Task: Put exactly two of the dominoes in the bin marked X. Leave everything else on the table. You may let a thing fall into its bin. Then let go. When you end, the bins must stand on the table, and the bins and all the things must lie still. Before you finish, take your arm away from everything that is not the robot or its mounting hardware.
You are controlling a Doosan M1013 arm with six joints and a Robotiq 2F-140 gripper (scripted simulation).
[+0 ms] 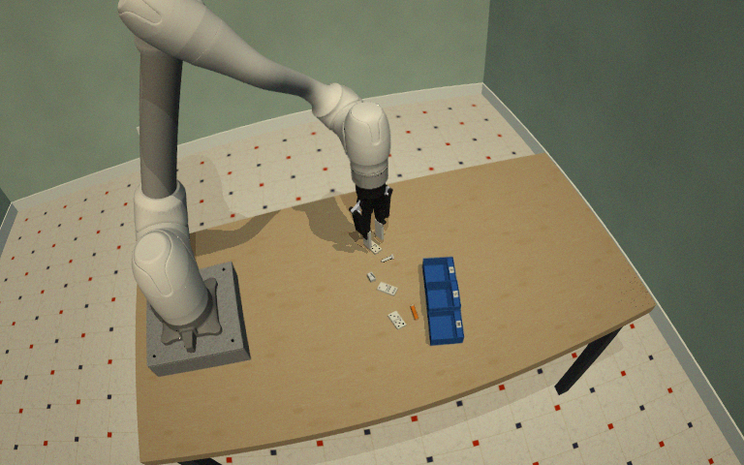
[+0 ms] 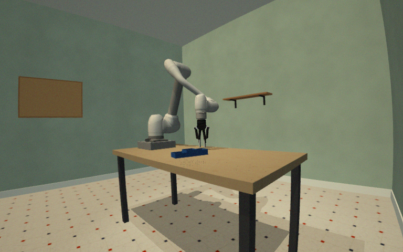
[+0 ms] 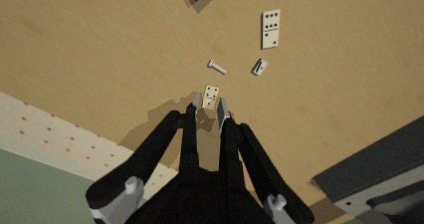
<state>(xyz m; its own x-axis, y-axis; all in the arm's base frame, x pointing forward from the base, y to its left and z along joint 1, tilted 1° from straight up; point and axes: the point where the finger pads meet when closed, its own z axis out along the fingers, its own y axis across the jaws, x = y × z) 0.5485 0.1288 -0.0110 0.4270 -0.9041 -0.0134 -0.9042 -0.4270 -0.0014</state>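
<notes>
My hand is 6 cm above the white domino. From my hand the other things lie so: grey screw: 3 cm ahead, 5 cm to the right, 5 cm below; then blue bin: 12 cm ahead, 24 cm to the right, 4 cm below; then orange stick: 4 cm ahead, 25 cm to the right, 6 cm below.
</notes>
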